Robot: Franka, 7 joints.
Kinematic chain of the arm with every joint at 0, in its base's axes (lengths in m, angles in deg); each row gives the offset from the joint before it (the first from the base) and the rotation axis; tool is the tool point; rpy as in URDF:
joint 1: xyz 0 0 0.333 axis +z
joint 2: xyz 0 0 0 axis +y
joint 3: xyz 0 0 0.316 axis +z
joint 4: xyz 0.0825 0 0 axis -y
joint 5: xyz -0.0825 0 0.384 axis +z
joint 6: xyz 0 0 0 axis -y
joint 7: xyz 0.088 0 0 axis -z
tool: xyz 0 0 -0.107 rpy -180 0 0
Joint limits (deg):
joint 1: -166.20..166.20
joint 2: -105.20..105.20
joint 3: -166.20..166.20
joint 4: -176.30..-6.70
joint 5: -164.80..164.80
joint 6: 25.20..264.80
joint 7: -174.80..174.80
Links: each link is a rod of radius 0.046 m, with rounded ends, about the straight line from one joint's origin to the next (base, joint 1, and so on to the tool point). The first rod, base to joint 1, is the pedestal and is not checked.
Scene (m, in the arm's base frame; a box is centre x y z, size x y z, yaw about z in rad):
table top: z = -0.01
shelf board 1: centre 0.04 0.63 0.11 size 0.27 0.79 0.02 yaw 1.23
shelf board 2: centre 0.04 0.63 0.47 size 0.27 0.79 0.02 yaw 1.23
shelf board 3: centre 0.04 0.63 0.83 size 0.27 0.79 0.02 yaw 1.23
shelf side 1: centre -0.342 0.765 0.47 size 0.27 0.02 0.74 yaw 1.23
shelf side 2: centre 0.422 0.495 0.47 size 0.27 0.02 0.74 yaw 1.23
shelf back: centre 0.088 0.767 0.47 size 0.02 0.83 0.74 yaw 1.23
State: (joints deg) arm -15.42 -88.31 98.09 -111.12 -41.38 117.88 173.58
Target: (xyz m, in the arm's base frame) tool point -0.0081 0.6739 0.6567
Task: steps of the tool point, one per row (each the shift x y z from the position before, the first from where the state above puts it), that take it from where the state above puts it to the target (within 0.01 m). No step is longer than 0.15 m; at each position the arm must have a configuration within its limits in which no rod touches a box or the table.
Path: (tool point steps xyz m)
1: -0.0426 -0.0716 -0.0023
2: -0.0276 -0.0785 -0.0007
3: -0.0118 -0.0812 0.0030
4: 0.0003 0.0361 0.0807
5: 0.0019 0.0172 0.0924
6: -0.0026 -0.0050 0.0973
7: -0.0132 -0.0273 0.0942
8: 0.0261 0.1189 -0.0062
9: 0.0365 0.0970 -0.0055
10: 0.0384 0.0687 0.0117

